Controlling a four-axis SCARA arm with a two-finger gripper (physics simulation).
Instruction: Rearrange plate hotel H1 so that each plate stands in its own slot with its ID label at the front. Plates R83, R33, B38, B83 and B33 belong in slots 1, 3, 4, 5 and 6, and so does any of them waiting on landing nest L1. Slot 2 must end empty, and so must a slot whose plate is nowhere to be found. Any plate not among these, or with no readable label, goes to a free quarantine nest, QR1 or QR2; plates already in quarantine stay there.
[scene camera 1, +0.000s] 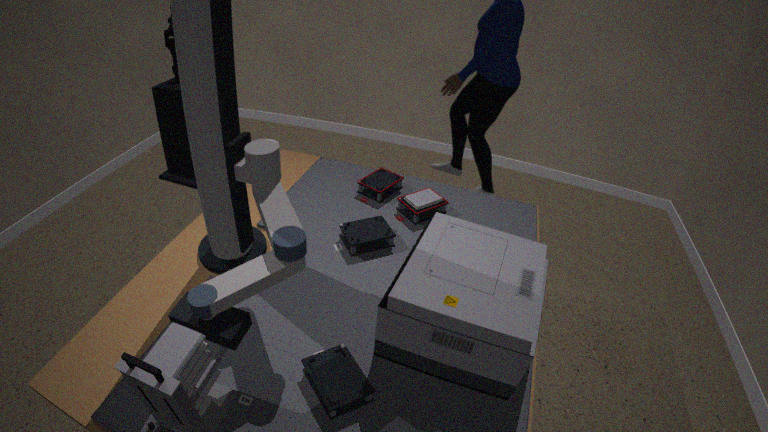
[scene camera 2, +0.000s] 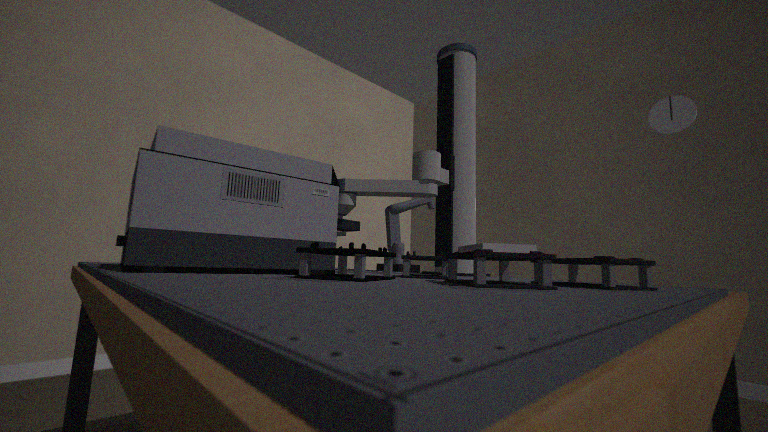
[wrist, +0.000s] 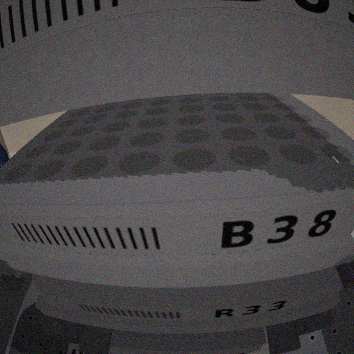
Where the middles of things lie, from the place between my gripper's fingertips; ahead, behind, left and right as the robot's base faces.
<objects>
Now: the grey instrument (scene camera 2: 171, 192) 55 cm ahead of my hand, 51 cm to the left of it and 5 cm below it. From my hand the other things lie so: quarantine nest QR1 (scene camera 2: 492, 256) (31 cm ahead, 105 cm to the left, 11 cm below); then regrip nest (scene camera 1: 368, 230) (17 cm ahead, 80 cm to the left, 11 cm below).
</objects>
